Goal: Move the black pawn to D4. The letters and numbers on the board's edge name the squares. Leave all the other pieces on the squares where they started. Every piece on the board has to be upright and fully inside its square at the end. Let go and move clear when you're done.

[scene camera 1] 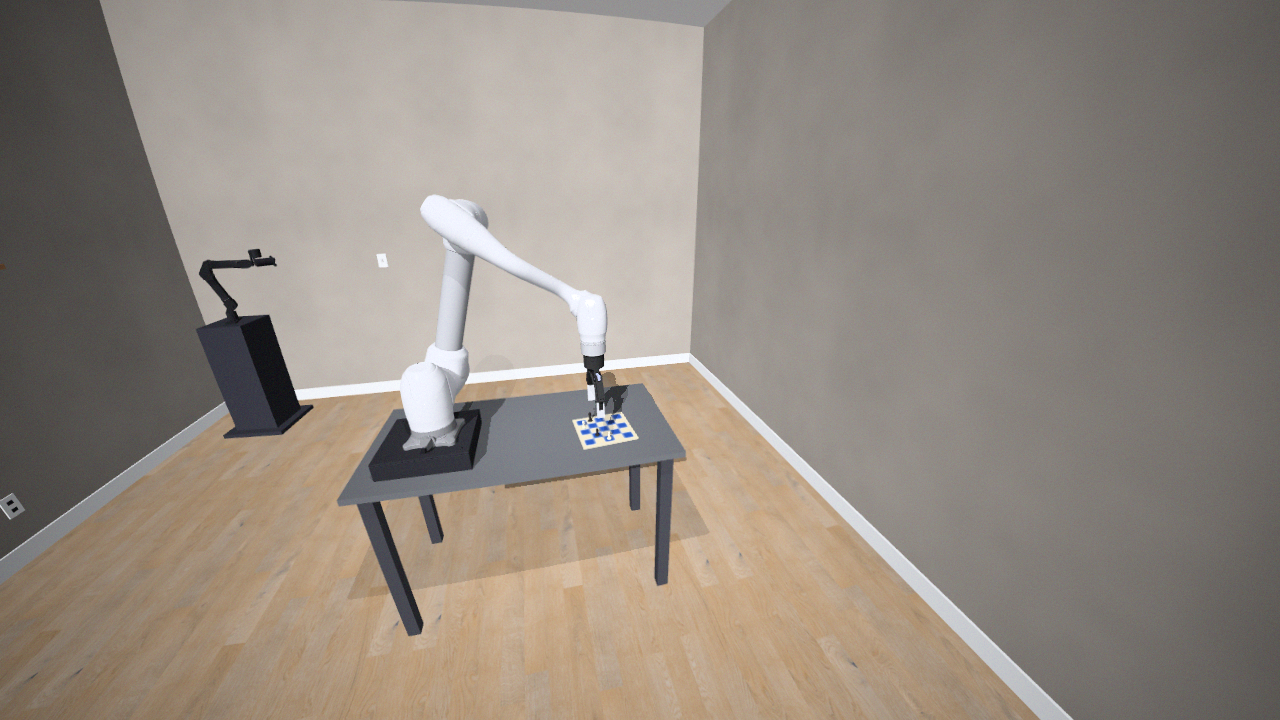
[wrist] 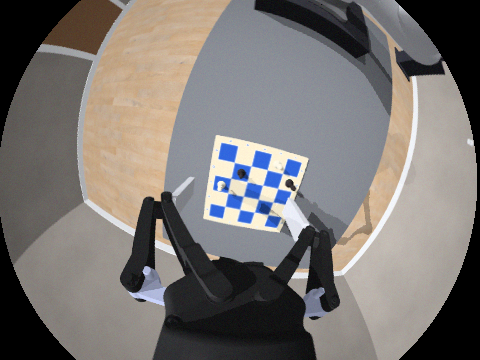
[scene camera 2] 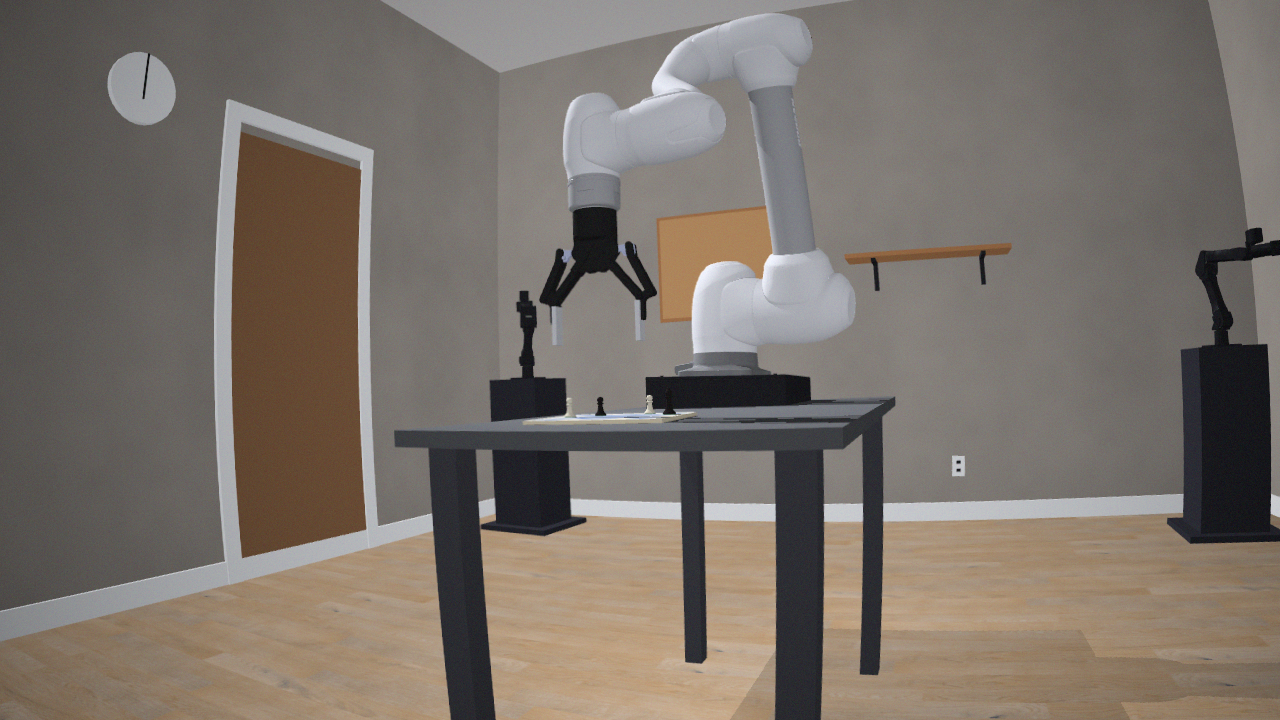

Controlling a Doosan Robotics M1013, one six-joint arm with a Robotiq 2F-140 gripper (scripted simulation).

Labels:
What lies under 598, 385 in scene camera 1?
My gripper.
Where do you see a chessboard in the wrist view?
At 256, 201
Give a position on a chessboard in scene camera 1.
621, 431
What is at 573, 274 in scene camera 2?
My gripper.

